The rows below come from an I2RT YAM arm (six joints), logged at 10 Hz.
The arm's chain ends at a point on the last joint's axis. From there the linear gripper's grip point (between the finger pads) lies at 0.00 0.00 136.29 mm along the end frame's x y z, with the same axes.
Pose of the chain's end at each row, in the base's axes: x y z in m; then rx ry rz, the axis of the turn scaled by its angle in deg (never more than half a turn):
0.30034 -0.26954 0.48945 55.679 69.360 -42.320
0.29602 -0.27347 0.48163 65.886 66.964 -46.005
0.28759 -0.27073 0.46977 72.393 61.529 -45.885
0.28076 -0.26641 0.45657 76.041 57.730 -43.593
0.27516 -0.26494 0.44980 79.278 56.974 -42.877
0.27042 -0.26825 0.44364 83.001 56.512 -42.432
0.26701 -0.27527 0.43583 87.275 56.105 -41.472
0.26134 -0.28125 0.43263 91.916 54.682 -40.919
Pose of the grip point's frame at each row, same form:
0.35727 -0.39306 0.49819 55.679 69.360 -42.320
0.33318 -0.40459 0.48028 65.886 66.964 -46.005
0.31263 -0.40465 0.46600 72.393 61.529 -45.885
0.30159 -0.40098 0.45098 76.041 57.730 -43.593
0.29253 -0.39970 0.43914 79.278 56.974 -42.877
0.28367 -0.40282 0.42662 83.001 56.512 -42.432
0.27644 -0.40896 0.41109 87.275 56.105 -41.472
0.26525 -0.41369 0.40071 91.916 54.682 -40.919

